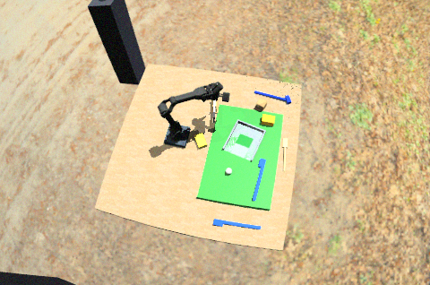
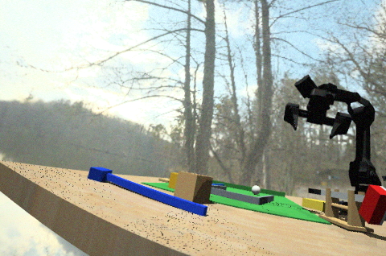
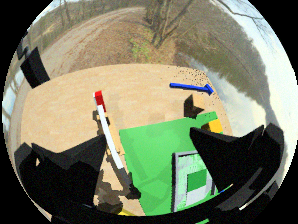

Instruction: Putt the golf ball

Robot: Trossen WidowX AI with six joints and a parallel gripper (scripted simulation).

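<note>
My gripper tip is now 16 cm above the red putter, 6 cm past it and 3 cm to the right of it. Round my gripper tip: green mat 31 cm to the right, 21 cm below, 20 cm ahead; brown block 28 cm ahead, 19 cm below, 10 cm to the left; white golf ball 45 cm to the right, 19 cm below, 13 cm ahead.
</note>
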